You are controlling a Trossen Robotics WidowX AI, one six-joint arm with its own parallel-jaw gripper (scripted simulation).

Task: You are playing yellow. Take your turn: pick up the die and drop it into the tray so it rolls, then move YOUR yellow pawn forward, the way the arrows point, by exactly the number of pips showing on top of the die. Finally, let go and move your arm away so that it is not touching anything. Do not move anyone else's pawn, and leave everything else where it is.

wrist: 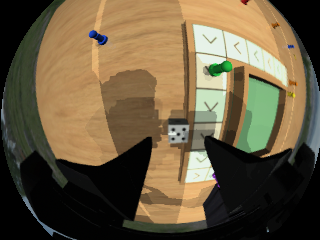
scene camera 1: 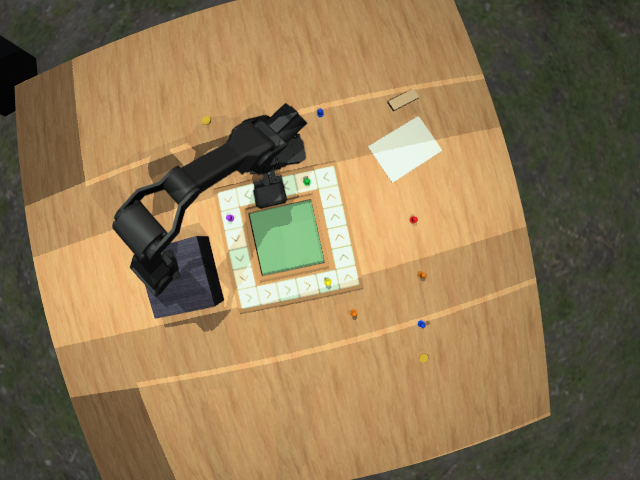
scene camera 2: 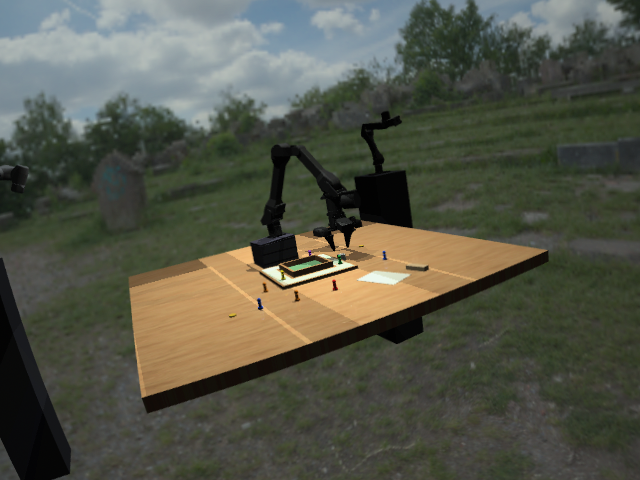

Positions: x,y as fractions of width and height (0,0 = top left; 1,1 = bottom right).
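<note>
A white sheet (scene camera 1: 0.62,0.32) is present; in the wrist view the sheet is out of frame. A green tray (scene camera 1: 0.45,0.50) is visible, also at (wrist: 0.82,0.42). My gripper (scene camera 2: 0.53,0.52), visible too at (wrist: 0.56,0.59), is open and holds nothing.
</note>
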